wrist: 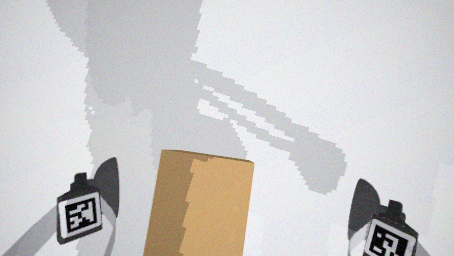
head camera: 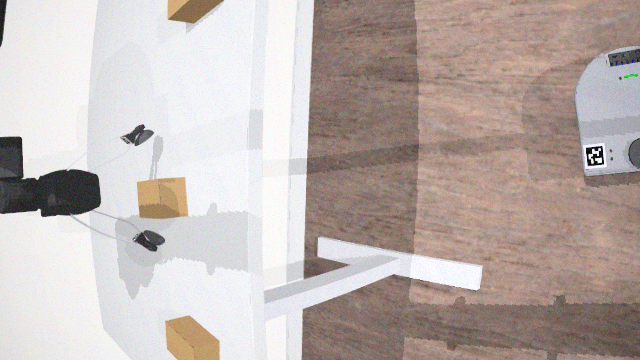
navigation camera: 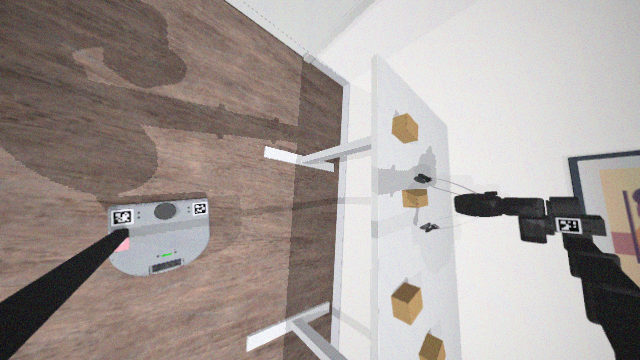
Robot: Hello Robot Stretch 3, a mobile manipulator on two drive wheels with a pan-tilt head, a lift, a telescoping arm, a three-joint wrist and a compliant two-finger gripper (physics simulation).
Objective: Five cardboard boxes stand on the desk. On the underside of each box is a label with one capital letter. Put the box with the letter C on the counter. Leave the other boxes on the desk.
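Seen in the pictures: robot's base, origin of the base link: [navigation camera: 165,210].
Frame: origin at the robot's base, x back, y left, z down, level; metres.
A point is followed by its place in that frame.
Note:
My gripper [head camera: 143,188] {x 0.021, y -0.695, z -0.973 m} [navigation camera: 426,203] {x 0.021, y -0.695, z -0.973 m} [wrist: 233,188] {x 0.021, y -0.695, z -0.973 m} is open, with its fingertips above the desk [head camera: 220,125] {x 0.089, y -0.518, z -0.950 m} [navigation camera: 387,250] {x 0.143, y -0.499, z -0.950 m} [wrist: 400,75]. A cardboard box [head camera: 162,198] {x 0.000, y -0.627, z -0.995 m} [navigation camera: 415,198] {x -0.001, y -0.627, z -0.994 m} [wrist: 205,210] stands on the desk below and between the spread fingers, apart from both in the wrist view. Other boxes stand on the desk: one [head camera: 193,340] {x -0.222, y -0.610, z -0.988 m} [navigation camera: 405,128] {x -0.230, y -0.593, z -0.997 m} on one side of it, and one [head camera: 192,9] {x 0.272, y -0.542, z -0.980 m} [navigation camera: 407,303] {x 0.276, y -0.496, z -0.998 m} and another [navigation camera: 432,347] {x 0.516, y -0.681, z -0.980 m} on the other side. The undersides and their letters are hidden. I cannot tell the counter in these views.
My wheeled base [head camera: 607,120] {x 0.087, y -0.084, z -0.160 m} [navigation camera: 160,240] {x 0.121, y 0.020, z -0.160 m} is on the wooden floor [head camera: 500,210] {x -0.134, y -0.479, z -0.001 m} [navigation camera: 240,180] {x -0.145, y -0.379, z -0.001 m} in front of the desk. White desk legs [head camera: 440,272] [navigation camera: 280,155] reach out at floor level. A wall with a framed picture [navigation camera: 612,200] {x 0.069, y -1.279, z -1.437 m} is behind the desk.

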